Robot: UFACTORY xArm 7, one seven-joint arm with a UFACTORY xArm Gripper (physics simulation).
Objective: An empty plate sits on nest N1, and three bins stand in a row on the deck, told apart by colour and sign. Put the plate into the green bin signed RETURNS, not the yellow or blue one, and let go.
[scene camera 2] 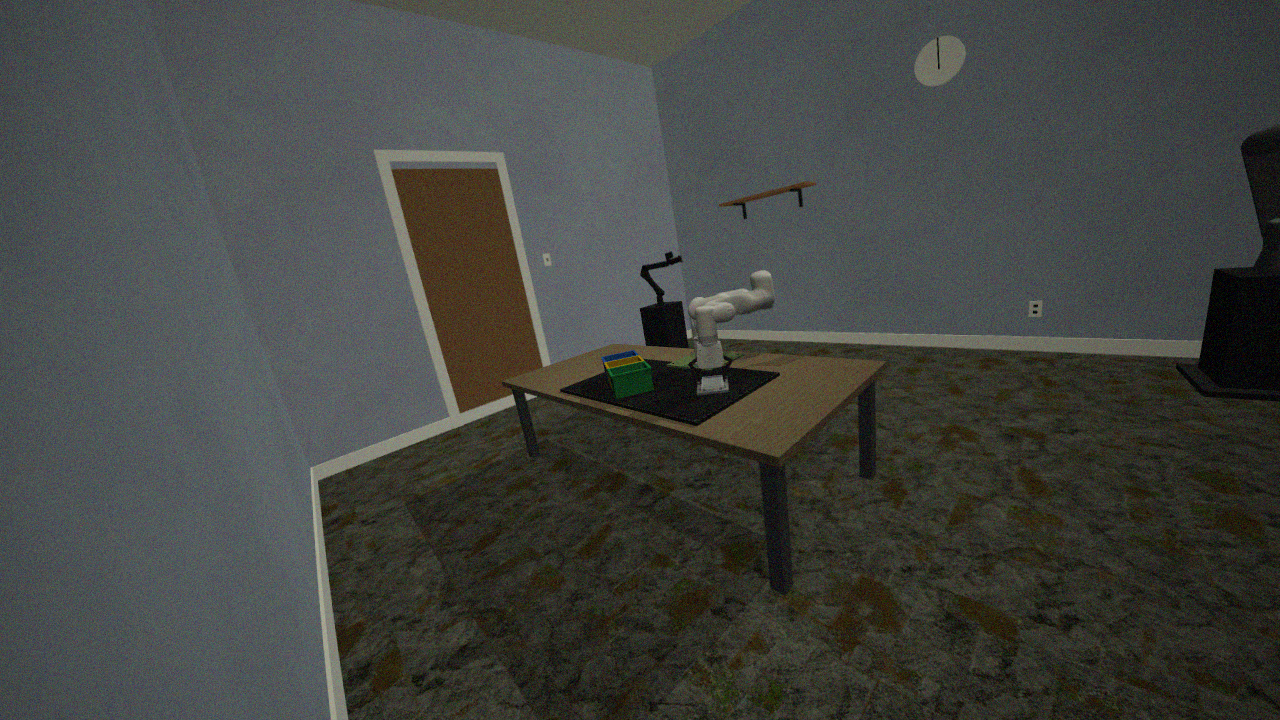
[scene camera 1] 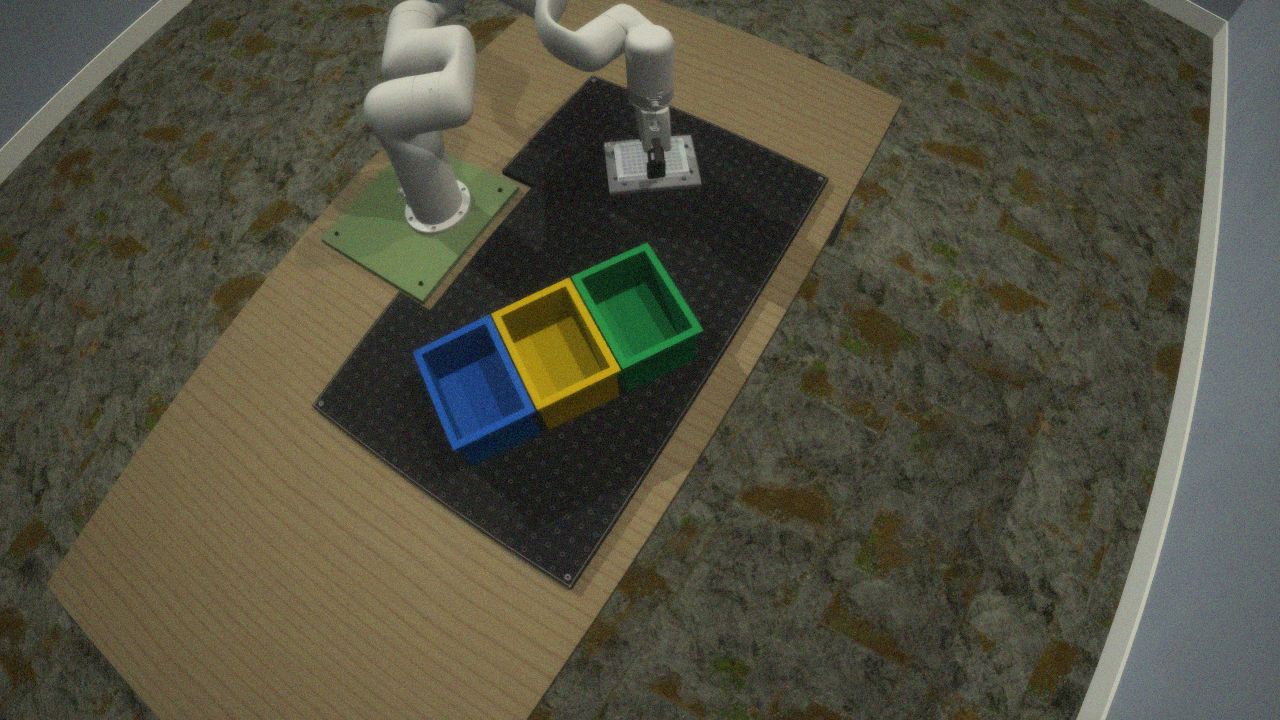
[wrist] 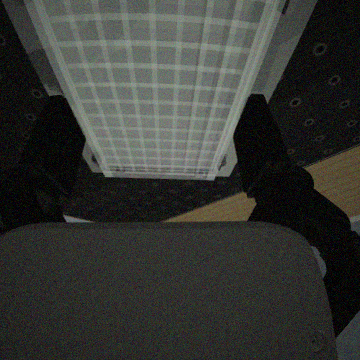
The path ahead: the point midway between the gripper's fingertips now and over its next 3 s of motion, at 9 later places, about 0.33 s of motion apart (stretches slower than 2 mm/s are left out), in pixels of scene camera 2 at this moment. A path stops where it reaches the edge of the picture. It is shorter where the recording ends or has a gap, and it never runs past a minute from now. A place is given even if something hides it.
My gripper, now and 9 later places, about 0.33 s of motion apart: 712, 381; 712, 381; 711, 379; 712, 374; 710, 367; 711, 365; 707, 343; 707, 343; 708, 342; 708, 342
